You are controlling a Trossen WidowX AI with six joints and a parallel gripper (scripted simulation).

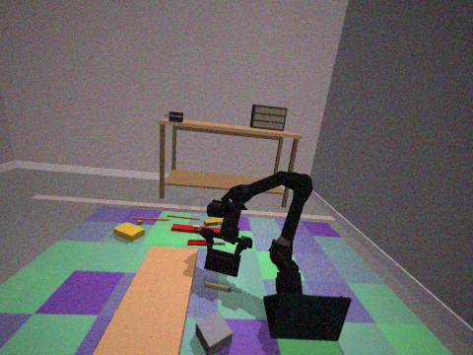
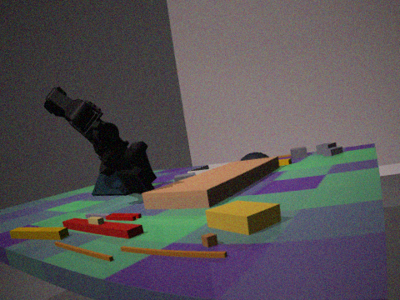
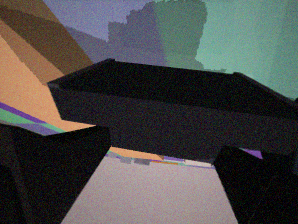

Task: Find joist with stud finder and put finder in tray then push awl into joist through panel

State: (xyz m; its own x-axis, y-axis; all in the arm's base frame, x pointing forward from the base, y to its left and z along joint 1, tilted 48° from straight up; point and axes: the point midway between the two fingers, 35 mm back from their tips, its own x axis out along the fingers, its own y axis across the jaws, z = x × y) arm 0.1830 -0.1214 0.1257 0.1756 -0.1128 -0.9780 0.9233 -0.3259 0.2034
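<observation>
My gripper tip is now 20 mm past the stud finder and 10 mm above it. Round my gripper tip: yellow block 390 mm ahead, 280 mm to the right, 60 mm below; awl 70 mm below, 40 mm to the left, 20 mm behind.
</observation>
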